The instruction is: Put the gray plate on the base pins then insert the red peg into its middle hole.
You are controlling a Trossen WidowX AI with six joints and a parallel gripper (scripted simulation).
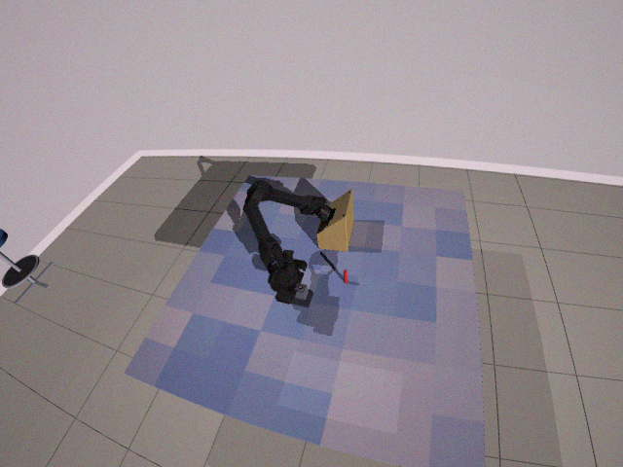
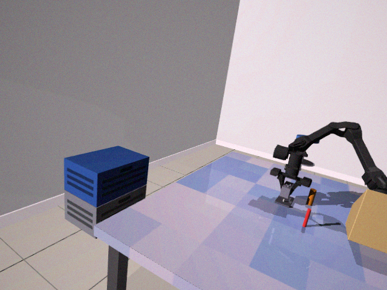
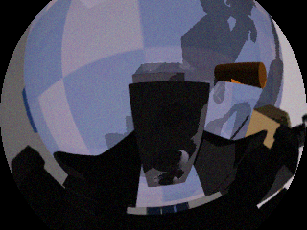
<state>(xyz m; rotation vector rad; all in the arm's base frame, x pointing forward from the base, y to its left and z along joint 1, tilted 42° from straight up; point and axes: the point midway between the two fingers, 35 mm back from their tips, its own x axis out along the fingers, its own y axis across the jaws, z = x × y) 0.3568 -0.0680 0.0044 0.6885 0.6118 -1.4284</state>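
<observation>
Right now my gripper tip is 3 cm above the base. The rest, counted from my gripper tip: gray plate (3 cm above); then red peg (18 cm to the left, 12 cm behind); then orange peg (11 cm behind, 6 cm to the right).
</observation>
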